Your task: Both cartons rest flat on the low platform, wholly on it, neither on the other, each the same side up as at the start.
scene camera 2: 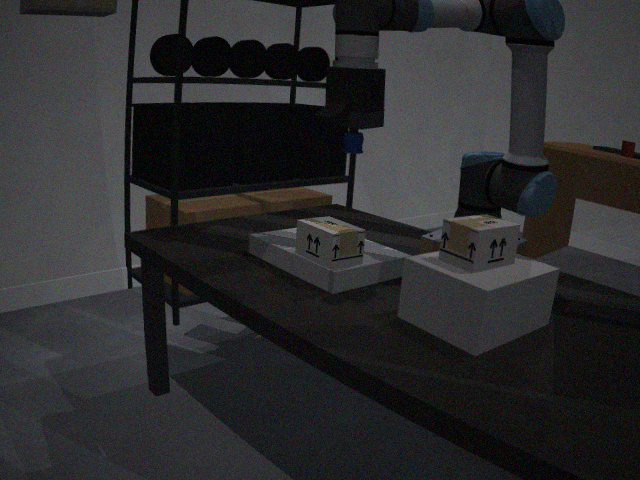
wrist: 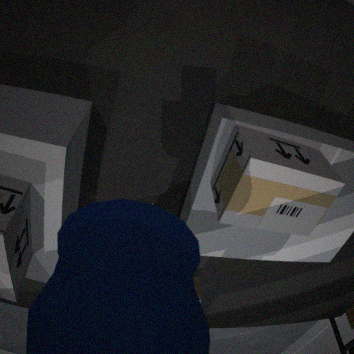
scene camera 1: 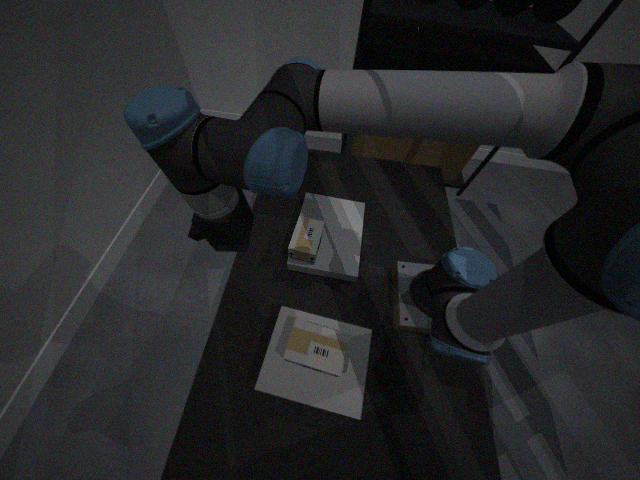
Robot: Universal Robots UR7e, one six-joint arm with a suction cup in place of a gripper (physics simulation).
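Where they show: hand, tool point: (scene camera 2: 353,151) (wrist: 126,258); arm's base, link origin: (scene camera 1: 434,293).
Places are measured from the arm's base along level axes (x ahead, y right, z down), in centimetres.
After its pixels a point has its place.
Observation:
One carton (scene camera 1: 306,240) {x 41.3, y 13.5, z -5.7 cm} (scene camera 2: 330,242) {x 46.7, y 11.0, z -3.7 cm} (wrist: 280,195) {x 42.3, y 14.9, z -5.7 cm} lies flat on the low platform (scene camera 1: 346,227) {x 27.0, y 24.6, z 1.9 cm} (scene camera 2: 310,273) {x 46.5, y 16.1, z 4.5 cm} (wrist: 225,245) {x 25.6, y 13.2, z 1.9 cm}, close to its left edge in the first scene view, arrows pointing up. The other carton (scene camera 1: 315,351) {x 37.7, y -19.1, z -13.2 cm} (scene camera 2: 475,245) {x 44.6, y -20.4, z -10.4 cm} (wrist: 15,235) {x 39.2, y -12.9, z -10.2 cm} lies flat on the tall white block (scene camera 1: 320,395) {x 35.8, y -27.6, z -5.3 cm} (scene camera 2: 444,304) {x 49.3, y -18.2, z 0.2 cm} (wrist: 35,110) {x 48.1, y -12.8, z 0.8 cm}, arrows also up. My gripper, a blue suction cup (scene camera 2: 353,149) (wrist: 120,275), is open and holds nothing. It hangs well above table height, clear of both cartons. The cup is hidden in the first scene view.
The platform and block stand apart on the dark table (scene camera 2: 248,299) {x 63.4, y 17.0, z 6.7 cm}. The arm's base plate (scene camera 1: 405,299) {x 9.4, y -2.0, z 0.8 cm} is at the table's right side in the first scene view. A dark rack (scene camera 2: 177,206) stands behind the table, and a wooden bench (scene camera 2: 558,206) at the right.

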